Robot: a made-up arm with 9 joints. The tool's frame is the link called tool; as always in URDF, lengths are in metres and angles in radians.
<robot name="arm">
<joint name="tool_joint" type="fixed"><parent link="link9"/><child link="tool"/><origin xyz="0.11 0.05 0.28" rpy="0 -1.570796 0"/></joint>
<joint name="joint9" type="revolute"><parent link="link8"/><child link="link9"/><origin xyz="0.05 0.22 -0.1" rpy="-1.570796 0 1.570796"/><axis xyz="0 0 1"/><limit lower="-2.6" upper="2.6"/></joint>
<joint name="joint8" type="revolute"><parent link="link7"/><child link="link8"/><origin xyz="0.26 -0.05 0.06" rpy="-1.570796 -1.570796 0"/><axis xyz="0 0 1"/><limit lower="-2.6" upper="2.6"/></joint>
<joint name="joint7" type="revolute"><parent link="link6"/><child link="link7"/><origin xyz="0.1 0.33 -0.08" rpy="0 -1.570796 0"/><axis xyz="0 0 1"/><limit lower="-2.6" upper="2.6"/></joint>
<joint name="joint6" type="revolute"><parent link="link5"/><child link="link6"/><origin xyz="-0.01 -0.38 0.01" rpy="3.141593 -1.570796 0"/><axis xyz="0 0 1"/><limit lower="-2.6" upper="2.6"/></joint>
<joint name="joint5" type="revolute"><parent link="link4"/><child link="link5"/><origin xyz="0.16 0.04 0.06" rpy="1.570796 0 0"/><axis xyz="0 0 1"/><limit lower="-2.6" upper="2.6"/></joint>
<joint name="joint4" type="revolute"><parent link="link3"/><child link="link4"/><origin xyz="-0.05 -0.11 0.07" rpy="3.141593 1.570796 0"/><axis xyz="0 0 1"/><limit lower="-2.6" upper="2.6"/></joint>
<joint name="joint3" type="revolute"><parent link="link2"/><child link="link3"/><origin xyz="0.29 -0.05 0.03" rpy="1.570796 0 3.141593"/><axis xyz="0 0 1"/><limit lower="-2.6" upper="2.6"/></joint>
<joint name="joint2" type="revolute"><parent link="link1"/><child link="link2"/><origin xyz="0.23 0.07 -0.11" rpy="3.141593 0 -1.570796"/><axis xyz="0 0 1"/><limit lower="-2.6" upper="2.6"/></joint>
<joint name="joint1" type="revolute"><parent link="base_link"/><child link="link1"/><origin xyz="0 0 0.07" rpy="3.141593 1.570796 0"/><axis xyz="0 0 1"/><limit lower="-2.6" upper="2.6"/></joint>
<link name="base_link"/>
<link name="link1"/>
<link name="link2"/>
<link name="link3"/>
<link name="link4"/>
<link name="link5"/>
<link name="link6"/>
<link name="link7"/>
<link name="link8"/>
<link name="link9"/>
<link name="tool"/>
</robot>
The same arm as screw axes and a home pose.
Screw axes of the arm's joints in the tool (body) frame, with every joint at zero. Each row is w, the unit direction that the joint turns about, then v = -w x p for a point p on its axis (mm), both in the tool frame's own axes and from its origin. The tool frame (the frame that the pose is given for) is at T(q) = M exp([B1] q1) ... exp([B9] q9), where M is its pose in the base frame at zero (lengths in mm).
B1: w -1 -0.000001 -0.000001 v 0.0 -870.0 180.0
B2: w 1 0.000001 0.000001 v 0.0 640.0 -110.0
B3: w -0.000001 0 1 v 400.0 130.0 0.0
B4: w -0.000001 1 0 v -660.0 0.0 -240.0
B5: w 1 0.000001 0.000001 v 0.0 500.0 -510.0
B6: w 0.000001 0 -1 v -130.0 -270.0 0.0
B7: w -1 -0.000001 -0.000001 v 0.0 -590.0 -200.0
B8: w 0.000001 -1 0 v 330.0 0.0 230.0
B9: w 1 0.000001 0.000001 v 0.0 110.0 50.0
M =
1 0.000001 0.000001 270.0
-0.000001 1 0 -180.0
-0.000001 0 1 -800.0
0 0 0 1
Joint limits (deg, base to tool): -148.97..148.97 -148.97..148.97 -148.97..148.97 -148.97..148.97 -148.97..148.97 -148.97..148.97 -148.97..148.97 -148.97..148.97 -148.97..148.97

